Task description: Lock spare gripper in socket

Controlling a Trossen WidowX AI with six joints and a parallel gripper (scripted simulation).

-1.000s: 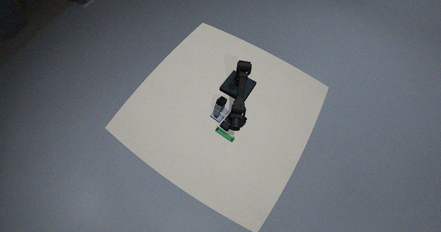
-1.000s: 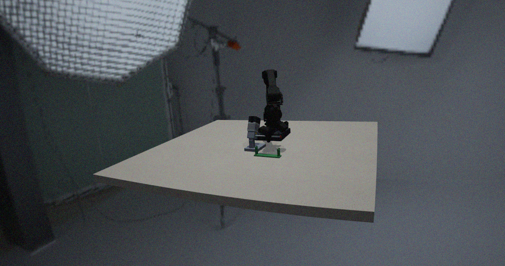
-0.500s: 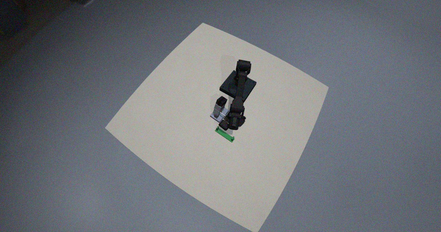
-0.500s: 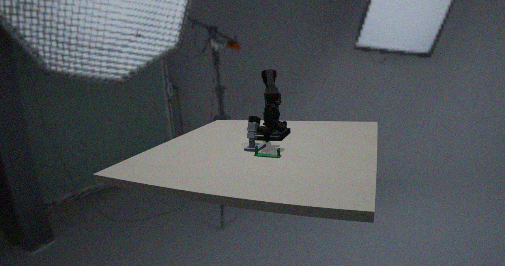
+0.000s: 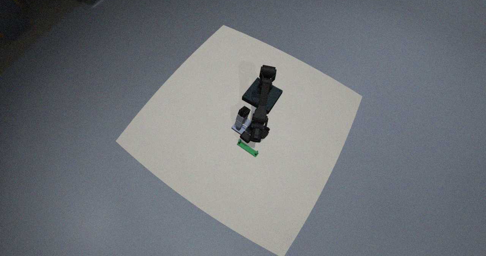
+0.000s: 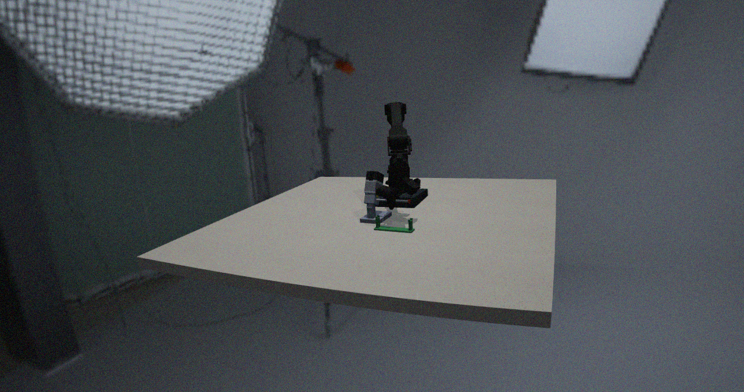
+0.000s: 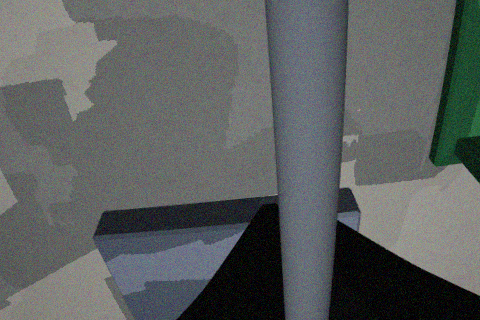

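Right now the grey mount is 20 mm behind my gripper tip and 70 mm to the right of it. The rest, counted from my gripper tip: green rack: 80 mm ahead, 40 mm to the left, 20 mm below; spare gripper: 20 mm behind, 70 mm to the right, 70 mm above.
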